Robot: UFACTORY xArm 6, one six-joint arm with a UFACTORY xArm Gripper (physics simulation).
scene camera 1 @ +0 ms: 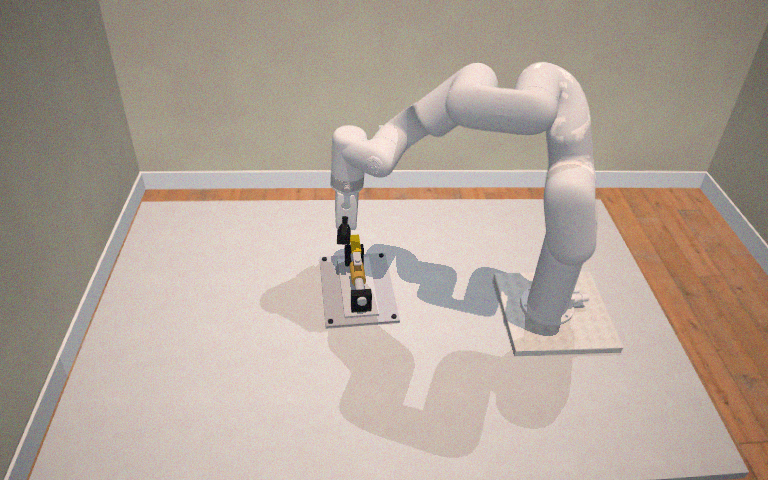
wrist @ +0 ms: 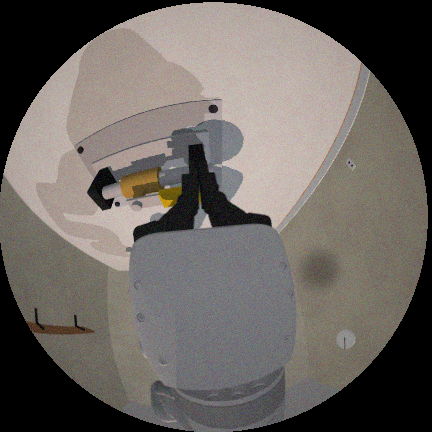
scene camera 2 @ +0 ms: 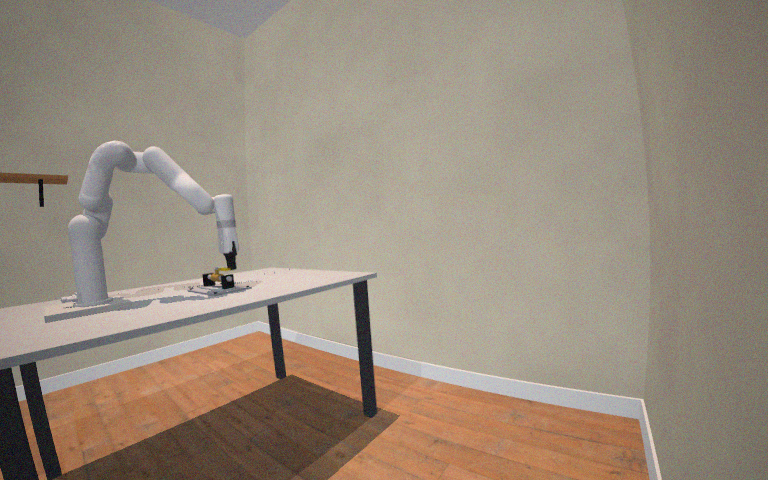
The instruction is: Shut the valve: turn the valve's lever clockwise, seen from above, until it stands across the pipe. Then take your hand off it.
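The valve has a brass body [scene camera 1: 357, 276] [wrist: 142, 183] in a short pipe between two black end blocks, on a pale base plate [scene camera 1: 333, 295] [wrist: 145, 119]. Its yellow lever [scene camera 1: 355, 241] [scene camera 2: 224, 269] [wrist: 169, 196] lies roughly along the pipe, its end towards the far block in scene camera 1. My gripper [scene camera 1: 343, 241] [scene camera 2: 231, 267] [wrist: 196, 170] is shut and empty, pointing down. Its fingertips are close beside the lever's far end, on the left side in scene camera 1. The fingers hide part of the lever in the wrist view. Whether they touch it I cannot tell.
The near black end block [scene camera 1: 360, 300] [scene camera 2: 227, 281] [wrist: 101, 189] stands at the front end of the pipe in scene camera 1. Dark bolts mark the plate's corners. My arm's base plate [scene camera 1: 572, 340] is to the right on the white table [scene camera 1: 226, 396]. A wooden shelf [scene camera 2: 28, 178] is on the wall.
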